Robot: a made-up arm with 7 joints.
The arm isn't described. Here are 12 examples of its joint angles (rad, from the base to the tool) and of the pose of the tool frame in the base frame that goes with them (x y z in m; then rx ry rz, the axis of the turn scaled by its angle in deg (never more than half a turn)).
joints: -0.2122 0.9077 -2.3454 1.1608 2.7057 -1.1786 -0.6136
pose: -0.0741 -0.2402 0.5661 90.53 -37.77 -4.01
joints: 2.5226 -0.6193 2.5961 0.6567 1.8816 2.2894 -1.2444
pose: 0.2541 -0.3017 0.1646 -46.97 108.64 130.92
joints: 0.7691 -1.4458 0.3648 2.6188 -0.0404 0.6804 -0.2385
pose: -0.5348 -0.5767 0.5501 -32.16 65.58 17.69
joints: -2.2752 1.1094 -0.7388 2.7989 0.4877 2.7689 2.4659
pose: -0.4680 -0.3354 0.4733 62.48 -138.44 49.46
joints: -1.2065 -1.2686 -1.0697 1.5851 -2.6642 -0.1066 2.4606
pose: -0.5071 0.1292 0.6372 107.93 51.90 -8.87
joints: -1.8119 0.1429 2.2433 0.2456 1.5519 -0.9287 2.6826
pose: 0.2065 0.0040 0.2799 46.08 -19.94 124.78
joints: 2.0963 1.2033 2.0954 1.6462 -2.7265 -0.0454 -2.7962
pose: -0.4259 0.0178 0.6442 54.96 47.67 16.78
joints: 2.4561 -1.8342 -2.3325 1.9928 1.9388 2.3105 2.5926
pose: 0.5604 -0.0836 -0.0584 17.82 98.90 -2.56
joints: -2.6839 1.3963 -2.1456 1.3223 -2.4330 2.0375 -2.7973
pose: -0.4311 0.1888 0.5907 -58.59 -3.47 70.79
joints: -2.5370 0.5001 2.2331 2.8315 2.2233 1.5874 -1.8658
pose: -0.1933 -0.1818 0.9549 -42.89 45.06 -50.17
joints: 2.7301 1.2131 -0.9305 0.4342 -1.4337 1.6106 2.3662
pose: 0.0601 0.3286 0.1517 7.43 106.74 -53.91
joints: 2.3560 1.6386 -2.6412 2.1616 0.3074 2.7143 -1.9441
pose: -0.2243 0.4723 0.4986 16.76 -40.16 114.64
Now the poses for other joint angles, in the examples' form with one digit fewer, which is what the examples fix.
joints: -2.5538 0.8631 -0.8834 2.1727 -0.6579 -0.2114 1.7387
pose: -0.666 -0.130 0.586 153.8 8.2 -0.6
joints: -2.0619 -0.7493 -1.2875 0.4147 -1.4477 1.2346 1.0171
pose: -0.354 0.173 0.326 -120.7 41.8 -107.5
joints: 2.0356 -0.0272 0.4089 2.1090 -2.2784 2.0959 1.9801
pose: -0.141 0.148 0.903 -13.7 137.2 101.7
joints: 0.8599 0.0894 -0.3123 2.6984 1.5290 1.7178 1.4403
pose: 0.223 0.125 0.911 56.1 -40.4 -43.7
